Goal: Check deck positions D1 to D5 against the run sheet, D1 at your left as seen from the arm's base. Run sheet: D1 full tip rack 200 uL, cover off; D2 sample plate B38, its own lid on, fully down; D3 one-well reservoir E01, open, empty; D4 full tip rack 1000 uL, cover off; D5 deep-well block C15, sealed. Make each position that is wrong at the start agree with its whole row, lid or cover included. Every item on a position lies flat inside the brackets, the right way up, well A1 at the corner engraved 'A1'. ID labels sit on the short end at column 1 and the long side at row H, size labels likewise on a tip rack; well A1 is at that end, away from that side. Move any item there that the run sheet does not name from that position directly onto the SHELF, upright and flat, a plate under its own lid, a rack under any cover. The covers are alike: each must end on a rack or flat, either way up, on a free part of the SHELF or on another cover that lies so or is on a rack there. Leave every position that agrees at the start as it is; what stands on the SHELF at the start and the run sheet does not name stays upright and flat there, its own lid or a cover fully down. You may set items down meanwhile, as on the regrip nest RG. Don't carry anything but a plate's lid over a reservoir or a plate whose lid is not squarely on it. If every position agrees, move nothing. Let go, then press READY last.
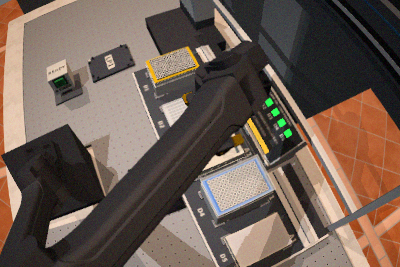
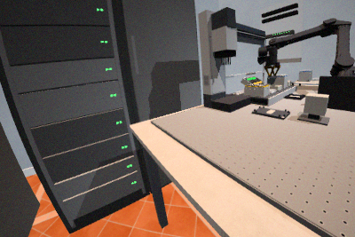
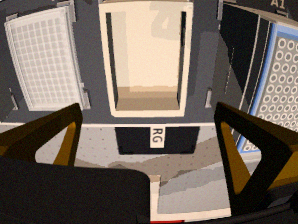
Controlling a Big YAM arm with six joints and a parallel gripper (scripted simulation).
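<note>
My gripper is now 10 cm above the one-well reservoir. From my hand the other things lie so: sealed block (2 cm ahead, 25 cm to the right, 9 cm below); then blue-framed tip rack (2 cm ahead, 12 cm to the right, 4 cm below); then black regrip nest (15 cm behind, 3 cm to the right, 15 cm below).
</note>
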